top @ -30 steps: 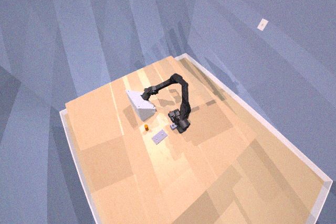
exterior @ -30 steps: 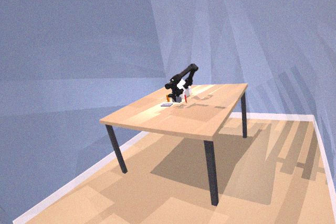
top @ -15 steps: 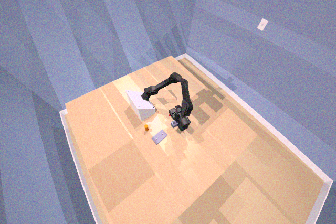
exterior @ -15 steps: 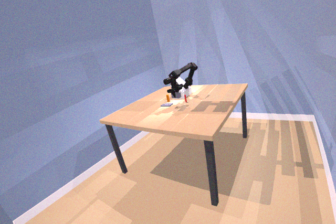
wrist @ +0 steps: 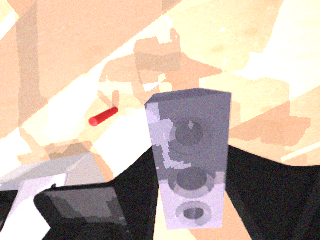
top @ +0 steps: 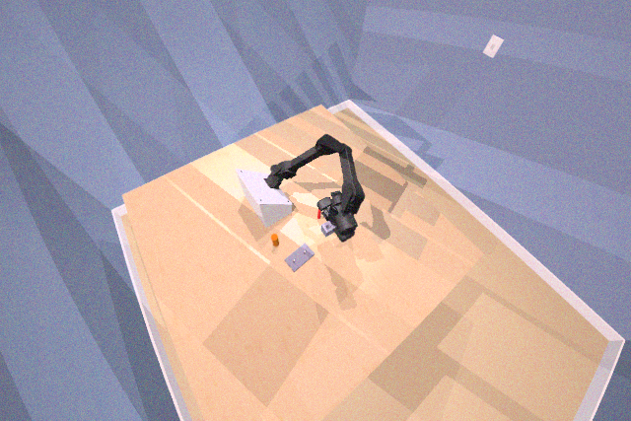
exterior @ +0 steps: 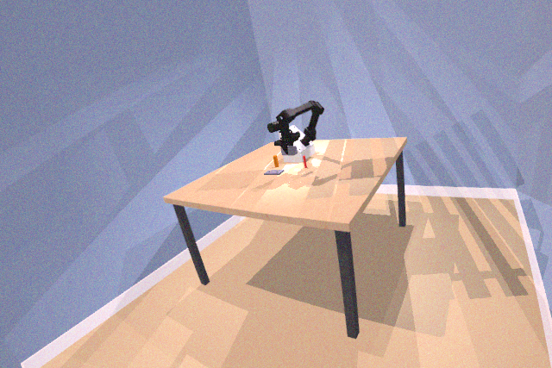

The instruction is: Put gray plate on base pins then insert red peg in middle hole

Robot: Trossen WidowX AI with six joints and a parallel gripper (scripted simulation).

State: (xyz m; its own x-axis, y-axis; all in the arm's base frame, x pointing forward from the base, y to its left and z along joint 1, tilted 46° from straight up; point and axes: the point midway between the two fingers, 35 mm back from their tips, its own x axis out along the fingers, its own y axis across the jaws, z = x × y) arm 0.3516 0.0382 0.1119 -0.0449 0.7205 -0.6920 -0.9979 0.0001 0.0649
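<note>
Right now the gray base is 10 mm behind my gripper tip, 160 mm to the right of it and 130 mm below it. Round my gripper tip: red peg: 120 mm behind, 20 mm to the left, 100 mm below; gray plate: 30 mm above; orange cylinder: 120 mm behind, 220 mm to the right, 100 mm below.
</note>
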